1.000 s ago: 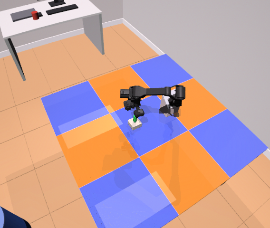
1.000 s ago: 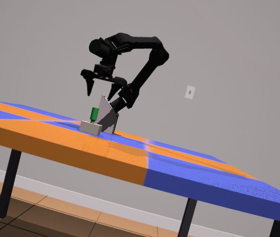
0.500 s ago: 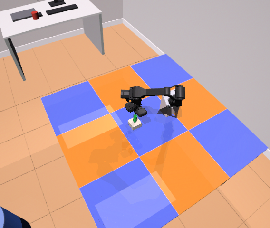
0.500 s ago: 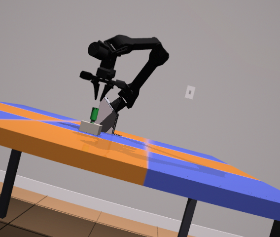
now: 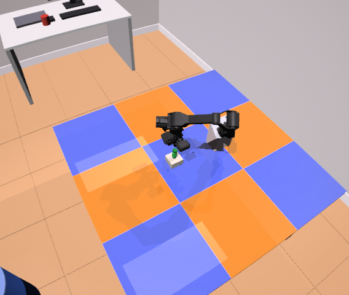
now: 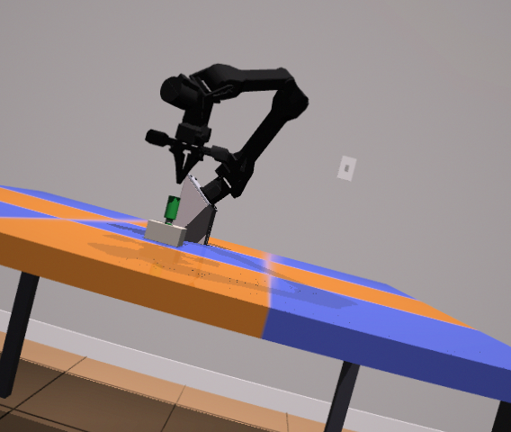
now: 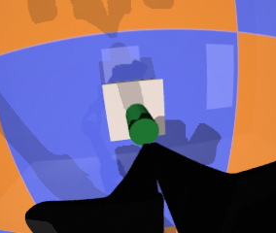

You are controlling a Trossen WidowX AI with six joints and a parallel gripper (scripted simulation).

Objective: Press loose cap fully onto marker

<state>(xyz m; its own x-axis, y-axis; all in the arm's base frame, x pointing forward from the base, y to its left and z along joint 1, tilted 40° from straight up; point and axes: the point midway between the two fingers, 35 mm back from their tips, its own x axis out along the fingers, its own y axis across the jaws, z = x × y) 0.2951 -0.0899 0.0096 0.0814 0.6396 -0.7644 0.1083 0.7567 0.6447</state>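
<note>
Now: gripper tip 5 cm above the green cap. Round my gripper tip: green marker: 6 cm below; holder block: 11 cm below.
</note>
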